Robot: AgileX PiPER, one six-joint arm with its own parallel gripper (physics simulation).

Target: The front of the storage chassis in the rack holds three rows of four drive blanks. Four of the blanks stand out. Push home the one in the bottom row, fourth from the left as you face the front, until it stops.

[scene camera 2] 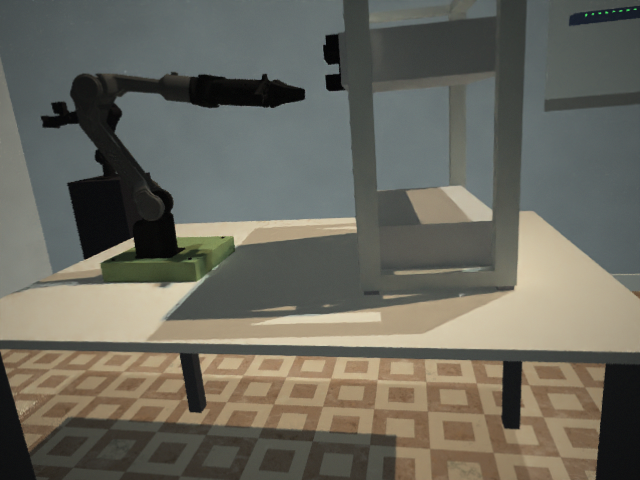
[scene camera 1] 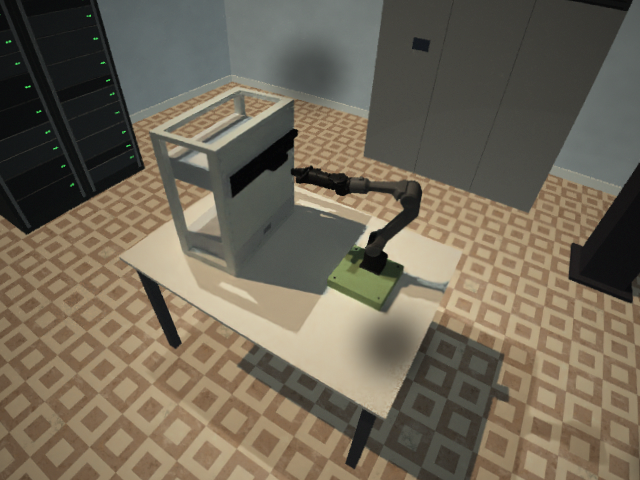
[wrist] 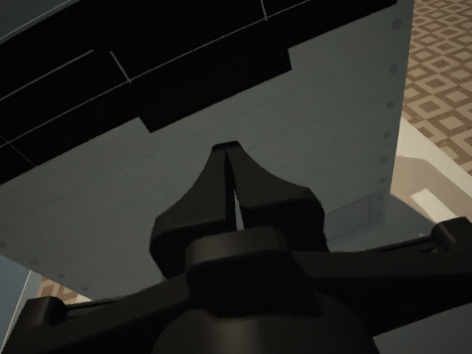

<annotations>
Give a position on a pale rack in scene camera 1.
At 246, 162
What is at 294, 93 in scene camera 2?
My gripper.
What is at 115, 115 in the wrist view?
A pale rack.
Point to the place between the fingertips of my gripper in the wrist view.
228, 158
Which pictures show the pale rack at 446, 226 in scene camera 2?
Scene camera 2, scene camera 1 and the wrist view: all of them.
</annotations>
